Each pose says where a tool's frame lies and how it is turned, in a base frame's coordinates. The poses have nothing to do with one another.
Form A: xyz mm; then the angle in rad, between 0 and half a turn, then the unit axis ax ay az.
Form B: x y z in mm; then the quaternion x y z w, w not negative. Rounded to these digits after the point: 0 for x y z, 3 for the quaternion.
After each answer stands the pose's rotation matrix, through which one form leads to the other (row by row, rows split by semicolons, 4 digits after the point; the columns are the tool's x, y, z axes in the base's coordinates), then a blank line. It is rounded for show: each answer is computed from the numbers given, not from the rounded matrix.
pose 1, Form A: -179 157 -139 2.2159 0.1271 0.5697 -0.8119
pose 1, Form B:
-179 157 -139 0.114 0.510 -0.727 0.446
-0.5754 0.7647 0.2900; -0.5328 -0.0815 -0.8423; -0.6205 -0.6392 0.4544

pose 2, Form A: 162 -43 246 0.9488 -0.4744 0.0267 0.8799
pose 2, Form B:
162 -43 246 -0.217 0.012 0.402 0.890
0.6766 -0.7204 -0.1525; 0.7098 0.5830 0.3954; -0.1959 -0.3757 0.9058

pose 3, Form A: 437 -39 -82 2.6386 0.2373 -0.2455 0.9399
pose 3, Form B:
437 -39 -82 0.230 -0.238 0.910 0.249
-0.7705 -0.5624 0.3001; 0.3438 -0.7631 -0.5473; 0.5368 -0.3185 0.7813

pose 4, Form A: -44 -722 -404 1.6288 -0.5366 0.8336 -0.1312
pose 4, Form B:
-44 -722 -404 -0.390 0.606 -0.095 0.686
0.2466 -0.3422 0.9067; -0.6042 0.6772 0.4200; -0.7577 -0.6514 -0.0398

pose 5, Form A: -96 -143 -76 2.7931 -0.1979 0.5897 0.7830
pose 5, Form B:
-96 -143 -76 -0.195 0.581 0.771 0.173
-0.8639 -0.4938 -0.0992; 0.0410 -0.2653 0.9633; -0.5020 0.8281 0.2494

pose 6, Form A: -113 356 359 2.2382 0.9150 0.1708 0.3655
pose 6, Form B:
-113 356 359 0.823 0.154 0.329 0.436
0.7365 -0.0341 0.6756; 0.5401 -0.5717 -0.6176; 0.4073 0.8197 -0.4027

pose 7, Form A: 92 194 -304 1.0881 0.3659 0.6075 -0.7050
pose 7, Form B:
92 194 -304 0.189 0.314 -0.365 0.856
0.5359 0.7436 0.3999; -0.5054 0.6619 -0.5536; -0.6763 0.0946 0.7305

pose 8, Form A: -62 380 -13 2.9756 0.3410 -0.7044 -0.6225
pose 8, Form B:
-62 380 -13 0.340 -0.702 -0.620 0.083
-0.7553 -0.3743 -0.5380; -0.5800 -0.0007 0.8146; -0.3053 0.9273 -0.2165

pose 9, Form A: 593 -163 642 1.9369 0.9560 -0.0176 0.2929
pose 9, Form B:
593 -163 642 0.788 -0.015 0.241 0.567
0.8831 -0.2963 0.3638; 0.2506 -0.3576 -0.8996; 0.3967 0.8856 -0.2415

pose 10, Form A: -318 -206 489 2.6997 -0.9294 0.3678 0.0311
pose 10, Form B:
-318 -206 489 -0.907 0.359 0.030 0.219
0.7406 -0.6641 0.1023; -0.6375 -0.6464 0.4192; -0.2123 -0.3757 -0.9021

